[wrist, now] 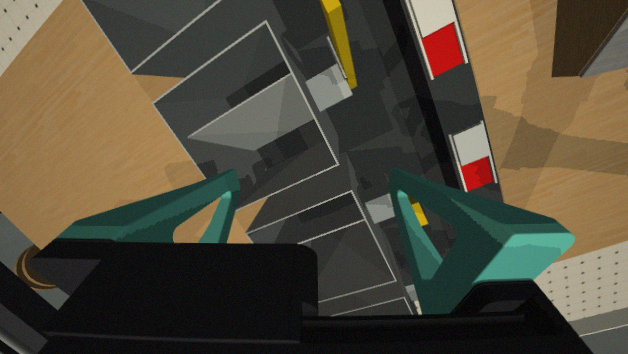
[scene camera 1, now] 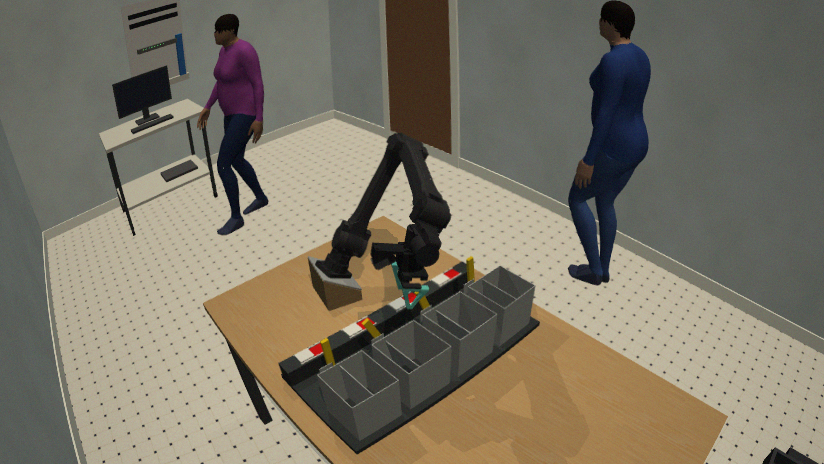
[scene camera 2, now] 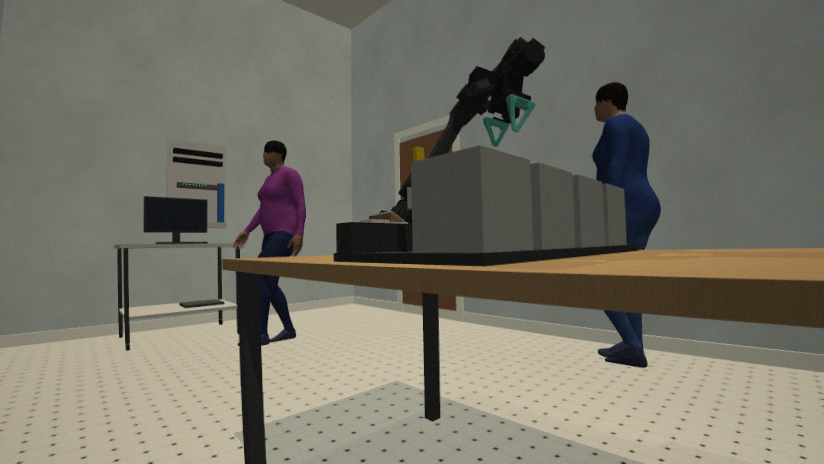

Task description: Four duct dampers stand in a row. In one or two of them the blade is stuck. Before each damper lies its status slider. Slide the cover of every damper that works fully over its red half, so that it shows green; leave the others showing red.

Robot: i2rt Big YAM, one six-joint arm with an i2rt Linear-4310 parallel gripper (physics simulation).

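Four grey open-topped dampers stand in a row, with partition-like blades inside. Yellow levers stand upright at the near damper and far damper; the middle two levers lean. Four sliders show red, each beside its white cover; two red halves show in the wrist view. My gripper is open and empty, above the row near the third damper and its slider.
A black rail carries the sliders along the dampers' arm side. The black base plate lies on the wooden table. The arm's wedge-shaped mount stands behind the rail. Two people stand beyond the table.
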